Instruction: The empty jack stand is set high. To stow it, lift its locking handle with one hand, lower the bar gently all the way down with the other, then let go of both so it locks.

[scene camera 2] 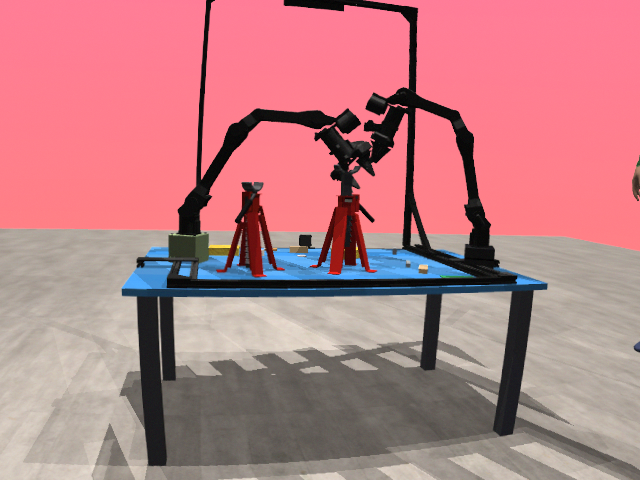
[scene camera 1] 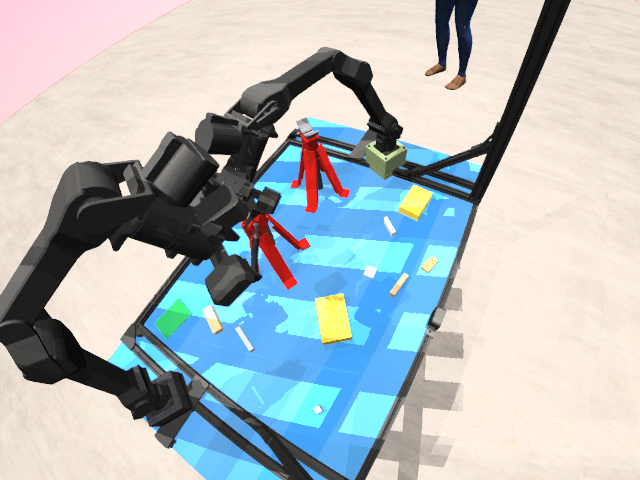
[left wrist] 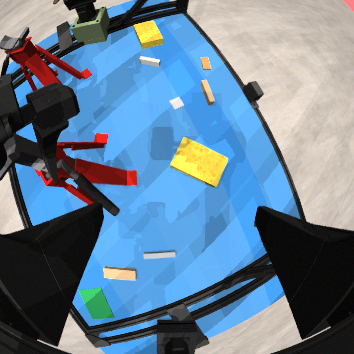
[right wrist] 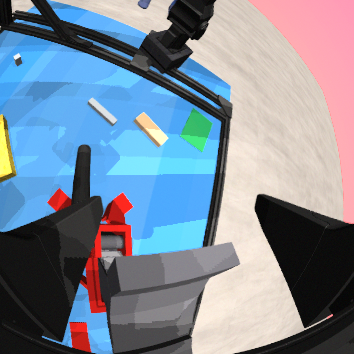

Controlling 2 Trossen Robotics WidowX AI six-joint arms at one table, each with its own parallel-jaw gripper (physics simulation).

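Observation:
The high-set red jack stand (scene camera 1: 273,255) (scene camera 2: 338,237) (left wrist: 102,171) (right wrist: 95,280) stands upright, its grey bar and saddle (right wrist: 165,280) raised. Its black locking handle (scene camera 2: 366,212) (left wrist: 95,192) (right wrist: 81,170) slants down and outward. My right gripper (scene camera 2: 352,173) (right wrist: 180,203) is open at the top of the bar, with the saddle between its spread fingers in the right wrist view; contact cannot be told. My left gripper (scene camera 2: 379,153) (left wrist: 181,213) is open and empty, above the handle; the handle's tip shows beside one fingertip in the left wrist view. In scene camera 1 the arms hide the stand's top.
A second red jack stand (scene camera 1: 311,175) (scene camera 2: 253,237) (left wrist: 40,67) stands nearby, its saddle low. Two yellow sponges (scene camera 1: 333,318) (scene camera 1: 415,202), several small blocks and a green sheet (scene camera 1: 173,318) (left wrist: 97,303) (right wrist: 196,130) lie on the blue table. My two grippers are close together.

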